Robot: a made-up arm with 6 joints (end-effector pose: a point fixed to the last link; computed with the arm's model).
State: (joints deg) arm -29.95 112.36 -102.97 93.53 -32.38 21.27
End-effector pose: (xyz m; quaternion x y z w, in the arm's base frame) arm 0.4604 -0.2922 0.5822 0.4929 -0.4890 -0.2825 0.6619
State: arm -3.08 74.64 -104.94 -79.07 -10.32 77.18
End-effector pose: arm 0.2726 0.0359 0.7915 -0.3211 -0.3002 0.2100 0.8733
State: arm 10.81 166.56 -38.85 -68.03 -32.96 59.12
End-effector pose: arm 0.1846 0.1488 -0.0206 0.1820 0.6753 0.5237 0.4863
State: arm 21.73 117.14 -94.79 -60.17 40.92 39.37
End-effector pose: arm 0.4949 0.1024 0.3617 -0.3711 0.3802 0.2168 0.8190
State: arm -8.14 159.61 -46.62 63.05 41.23 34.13
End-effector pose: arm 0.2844 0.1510 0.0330 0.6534 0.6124 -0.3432 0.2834
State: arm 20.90 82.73 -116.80 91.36 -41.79 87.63
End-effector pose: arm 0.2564 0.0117 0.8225 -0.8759 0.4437 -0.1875 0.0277
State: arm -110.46 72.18 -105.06 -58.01 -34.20 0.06
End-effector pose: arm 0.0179 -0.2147 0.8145 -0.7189 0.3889 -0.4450 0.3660
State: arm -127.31 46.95 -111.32 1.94 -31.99 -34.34
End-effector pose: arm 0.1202 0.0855 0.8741 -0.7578 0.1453 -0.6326 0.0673
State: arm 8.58 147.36 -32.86 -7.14 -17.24 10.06
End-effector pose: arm 0.2304 0.1034 0.0295 0.0085 0.6813 0.3569 0.6390
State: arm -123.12 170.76 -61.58 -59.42 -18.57 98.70
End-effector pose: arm -0.1023 -0.2815 -0.0951 0.7282 -0.0134 -0.5263 0.4388
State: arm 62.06 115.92 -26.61 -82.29 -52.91 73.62
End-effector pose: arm -0.0007 0.3039 0.2245 -0.0143 0.4220 0.8769 0.2299
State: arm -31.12 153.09 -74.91 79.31 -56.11 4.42
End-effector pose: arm 0.4106 -0.3299 0.0864 0.1840 0.0905 -0.5843 0.7852
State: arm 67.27 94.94 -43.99 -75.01 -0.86 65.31
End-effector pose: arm 0.1411 0.3306 0.2980 -0.3506 0.2197 0.7491 0.5174
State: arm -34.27 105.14 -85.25 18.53 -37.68 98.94
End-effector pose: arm 0.4244 -0.2620 0.5979 0.4920 -0.5601 -0.0135 0.6664
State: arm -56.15 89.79 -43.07 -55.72 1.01 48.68
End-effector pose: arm 0.2008 -0.2478 0.3115 0.0213 0.3895 -0.1327 0.9112
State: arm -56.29 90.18 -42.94 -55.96 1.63 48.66
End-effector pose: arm 0.1981 -0.2484 0.3082 0.0248 0.3973 -0.1342 0.9075
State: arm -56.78 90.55 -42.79 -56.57 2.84 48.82
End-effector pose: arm 0.1916 -0.2504 0.3045 0.0296 0.4094 -0.1404 0.9010
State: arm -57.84 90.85 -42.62 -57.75 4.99 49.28
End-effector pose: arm 0.1792 -0.2544 0.3006 0.0367 0.4278 -0.1544 0.8898
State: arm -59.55 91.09 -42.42 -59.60 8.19 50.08
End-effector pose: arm 0.1597 -0.2602 0.2968 0.0460 0.4530 -0.1774 0.8725
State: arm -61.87 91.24 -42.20 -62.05 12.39 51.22
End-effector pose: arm 0.1333 -0.2669 0.2943 0.0572 0.4830 -0.2094 0.8483
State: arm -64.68 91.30 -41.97 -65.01 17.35 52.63
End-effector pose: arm 0.1014 -0.2731 0.2941 0.0692 0.5156 -0.2484 0.8171
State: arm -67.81 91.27 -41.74 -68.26 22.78 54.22
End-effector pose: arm 0.0660 -0.2776 0.2969 0.0810 0.5477 -0.2923 0.7797
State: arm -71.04 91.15 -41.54 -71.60 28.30 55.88
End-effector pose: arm 0.0301 -0.2796 0.3029 0.0912 0.5766 -0.3376 0.7384
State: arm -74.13 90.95 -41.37 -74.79 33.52 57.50
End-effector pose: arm -0.0034 -0.2790 0.3114 0.0990 0.6003 -0.3807 0.6964
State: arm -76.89 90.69 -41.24 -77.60 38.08 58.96
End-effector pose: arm -0.0321 -0.2765 0.3209 0.1044 0.6179 -0.4188 0.6572
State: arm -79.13 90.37 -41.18 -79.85 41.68 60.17
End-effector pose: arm -0.0543 -0.2731 0.3303 0.1073 0.6292 -0.4497 0.6248
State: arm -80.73 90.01 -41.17 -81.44 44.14 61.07
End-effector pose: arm -0.0694 -0.2700 0.3380 0.1082 0.6349 -0.4721 0.6019
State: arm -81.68 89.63 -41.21 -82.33 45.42 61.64
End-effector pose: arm -0.0777 -0.2679 0.3432 0.1078 0.6360 -0.4859 0.5898
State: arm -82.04 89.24 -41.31 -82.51 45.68 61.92
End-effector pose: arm -0.0801 -0.2671 0.3460 0.1072 0.6330 -0.4927 0.5874
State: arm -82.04 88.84 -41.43 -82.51 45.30 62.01
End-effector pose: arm -0.0792 -0.2675 0.3476 0.1046 0.6288 -0.4944 0.5910
